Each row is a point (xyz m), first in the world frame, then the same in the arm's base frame.
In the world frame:
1: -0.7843 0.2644 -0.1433
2: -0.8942 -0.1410 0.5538
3: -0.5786 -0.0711 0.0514
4: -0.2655 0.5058 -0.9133
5: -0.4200 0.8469 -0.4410
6: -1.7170 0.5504 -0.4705
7: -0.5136 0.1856 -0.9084
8: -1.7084 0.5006 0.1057
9: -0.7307 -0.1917 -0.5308
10: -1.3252 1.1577 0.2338
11: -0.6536 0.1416 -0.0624
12: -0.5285 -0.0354 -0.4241
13: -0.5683 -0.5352 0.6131
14: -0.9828 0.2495 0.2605
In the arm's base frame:
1: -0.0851 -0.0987 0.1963
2: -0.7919 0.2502 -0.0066
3: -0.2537 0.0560 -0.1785
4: 0.7446 -0.5276 -0.0226
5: 0.2578 -0.7626 0.2441
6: 0.1237 0.1928 1.1607
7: 0.7076 -0.1253 0.0071
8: -0.4471 0.1886 1.0670
9: 0.3045 0.2812 -0.0585
10: -0.5239 -0.5784 1.0963
11: -0.1494 -0.0729 0.0121
12: 0.2245 0.0329 -0.1516
13: -0.8113 0.3983 -0.4993
14: -0.5107 -0.0072 0.3113

